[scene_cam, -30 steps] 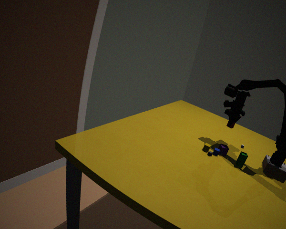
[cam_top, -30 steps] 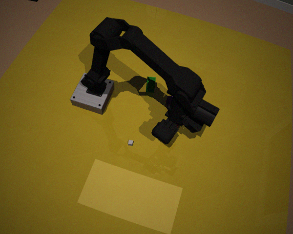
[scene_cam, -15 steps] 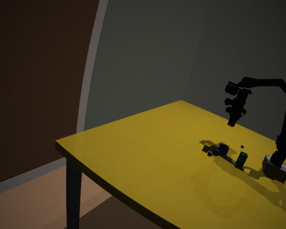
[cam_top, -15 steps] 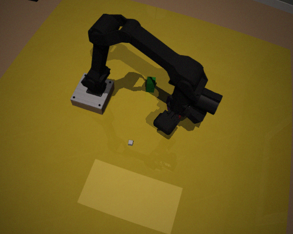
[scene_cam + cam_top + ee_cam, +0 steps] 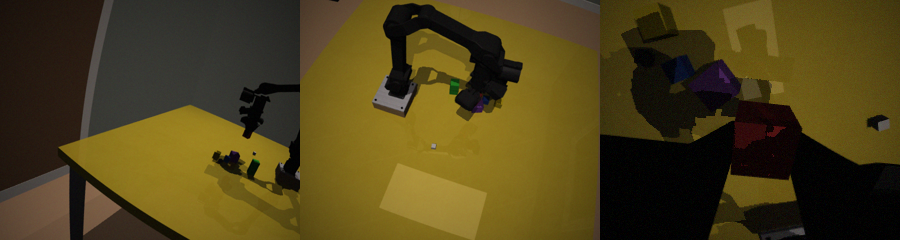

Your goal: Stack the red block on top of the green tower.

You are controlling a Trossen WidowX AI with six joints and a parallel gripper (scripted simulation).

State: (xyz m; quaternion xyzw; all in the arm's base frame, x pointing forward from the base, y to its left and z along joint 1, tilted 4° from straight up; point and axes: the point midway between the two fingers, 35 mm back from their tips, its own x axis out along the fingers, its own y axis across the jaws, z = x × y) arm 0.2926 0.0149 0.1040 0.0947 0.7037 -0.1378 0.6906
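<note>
My gripper tip is now 20 mm short of the purple block, 50 mm to the right of it and 110 mm above it. Round my gripper tip: red block 10 mm above; yellow block 100 mm ahead, 100 mm to the left, 120 mm below; blue block 50 mm ahead, 90 mm to the left, 120 mm below.
</note>
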